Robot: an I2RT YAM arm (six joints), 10 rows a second.
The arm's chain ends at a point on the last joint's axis. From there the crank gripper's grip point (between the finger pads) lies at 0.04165 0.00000 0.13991 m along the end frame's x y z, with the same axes.
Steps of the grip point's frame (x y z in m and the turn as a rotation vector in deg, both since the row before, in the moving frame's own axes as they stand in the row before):
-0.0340, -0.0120, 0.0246, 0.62, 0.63, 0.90
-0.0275, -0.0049, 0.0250, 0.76, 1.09, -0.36
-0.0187, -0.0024, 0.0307, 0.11, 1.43, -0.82
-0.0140, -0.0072, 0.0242, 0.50, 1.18, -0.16
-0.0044, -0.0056, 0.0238, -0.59, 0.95, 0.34
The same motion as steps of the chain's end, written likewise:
-0.0355, -0.0112, 0.0251, 0.62, 0.63, 0.90
-0.0301, -0.0028, 0.0258, 0.76, 1.09, -0.36
-0.0222, -0.0015, 0.0318, 0.11, 1.43, -0.82
-0.0169, -0.0059, 0.0251, 0.50, 1.18, -0.16
-0.0067, -0.0073, 0.0245, -0.59, 0.95, 0.34

